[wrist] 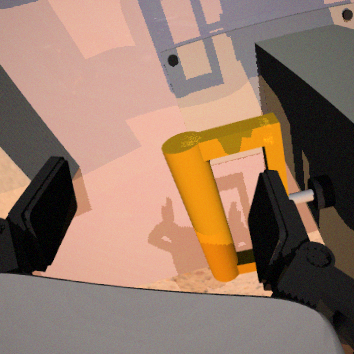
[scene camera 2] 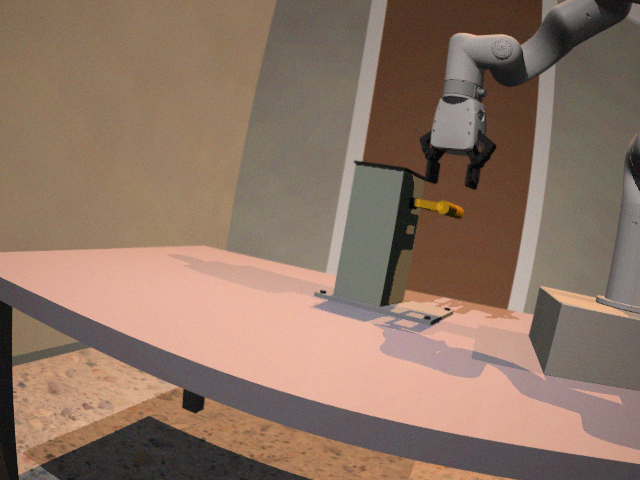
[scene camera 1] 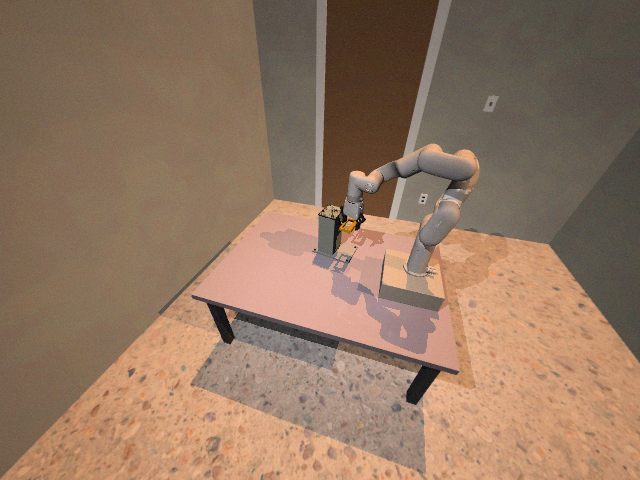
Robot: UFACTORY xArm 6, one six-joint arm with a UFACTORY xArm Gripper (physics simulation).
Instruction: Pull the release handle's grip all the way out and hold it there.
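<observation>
The release handle is a yellow rectangular loop with a round grip bar (scene camera 1: 345, 230) (scene camera 2: 452, 208) (wrist: 200, 205). It sticks out from the side of a tall grey-green housing (scene camera 1: 327, 232) (scene camera 2: 368, 232) (wrist: 315, 60). A short silver rod (wrist: 301, 196) shows between the loop and the housing's dark face. My gripper (scene camera 1: 353, 221) (scene camera 2: 451, 182) (wrist: 161, 188) is open and points down, with its fingertips a little above the handle. In the wrist view the grip bar lies between the two fingers, nearer the right one. The right finger hides part of the loop.
The housing stands on a flat base plate (scene camera 2: 439, 312) with dark bolts, on a pink table (scene camera 1: 258, 279) (scene camera 2: 232, 330). The arm's box-shaped pedestal (scene camera 1: 408, 294) (scene camera 2: 589, 346) stands to the right. A wall rises beyond the table.
</observation>
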